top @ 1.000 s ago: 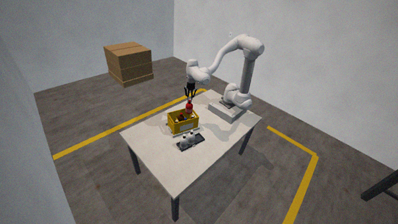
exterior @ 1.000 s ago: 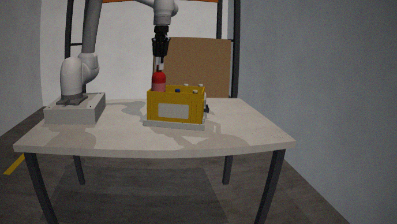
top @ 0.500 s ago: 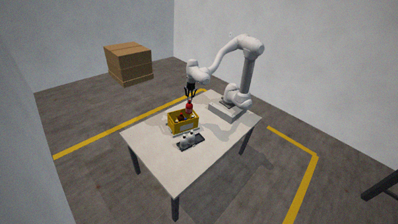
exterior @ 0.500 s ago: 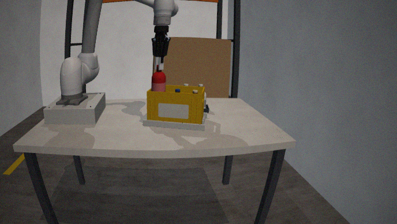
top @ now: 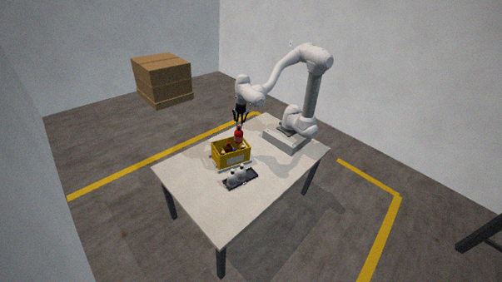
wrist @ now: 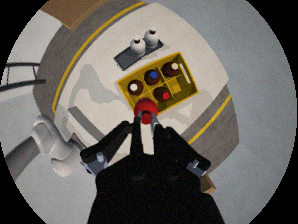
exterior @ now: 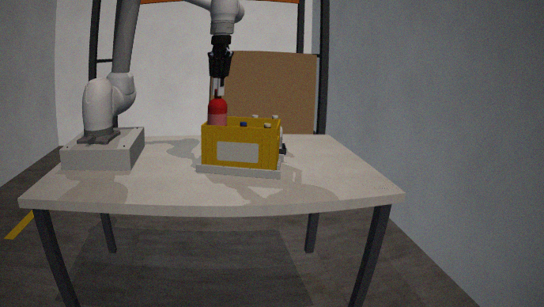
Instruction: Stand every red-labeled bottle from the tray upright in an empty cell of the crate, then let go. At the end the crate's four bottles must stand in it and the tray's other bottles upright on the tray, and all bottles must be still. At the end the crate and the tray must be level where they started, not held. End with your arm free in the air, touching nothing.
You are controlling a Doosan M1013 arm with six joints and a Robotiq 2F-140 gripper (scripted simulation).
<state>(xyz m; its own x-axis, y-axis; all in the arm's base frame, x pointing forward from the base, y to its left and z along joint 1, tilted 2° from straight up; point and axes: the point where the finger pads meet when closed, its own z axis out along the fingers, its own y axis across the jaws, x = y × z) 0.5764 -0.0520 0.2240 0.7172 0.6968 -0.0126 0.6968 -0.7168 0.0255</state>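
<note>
Now: hand 90 mm above the red-labeled bottle. Also, from my hand: crate 90 mm ahead, 30 mm to the left, 230 mm below.
</note>
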